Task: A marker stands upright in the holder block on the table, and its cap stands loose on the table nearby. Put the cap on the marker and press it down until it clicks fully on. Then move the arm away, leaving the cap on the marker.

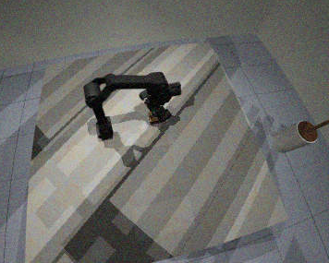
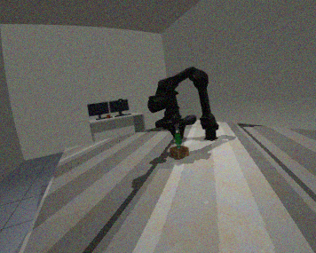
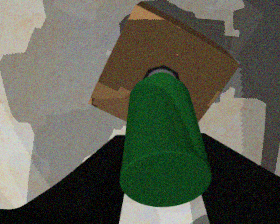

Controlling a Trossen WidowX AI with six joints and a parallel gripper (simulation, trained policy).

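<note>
Now: the holder block 60 mm below my gripper tip and 10 mm ahead of it. The rest, counted from my gripper tip: green cap 10 mm ahead.
</note>
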